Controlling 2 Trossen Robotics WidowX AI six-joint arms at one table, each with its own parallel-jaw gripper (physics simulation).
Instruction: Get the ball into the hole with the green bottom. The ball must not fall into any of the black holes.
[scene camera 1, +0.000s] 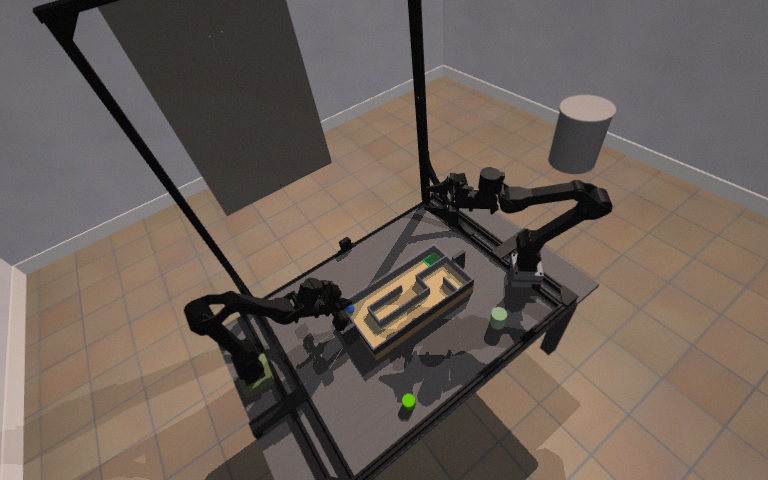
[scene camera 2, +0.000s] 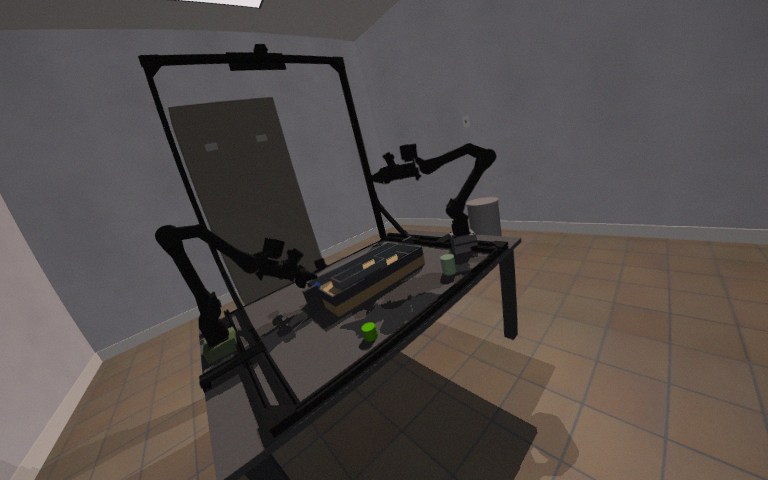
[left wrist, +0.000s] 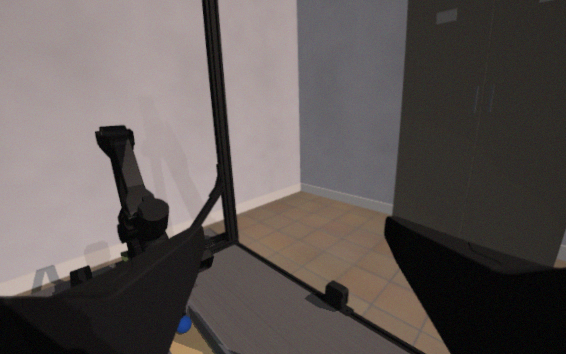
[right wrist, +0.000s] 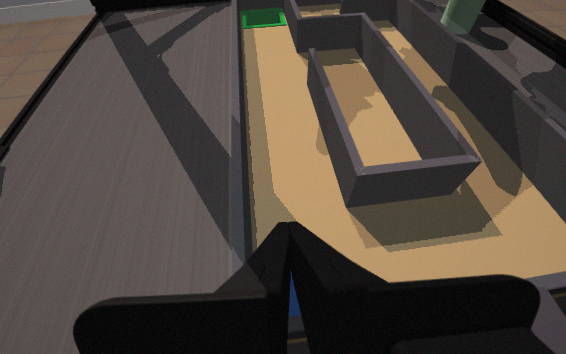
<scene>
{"left gripper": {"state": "open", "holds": null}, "right gripper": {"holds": "tan maze box"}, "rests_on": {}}
</scene>
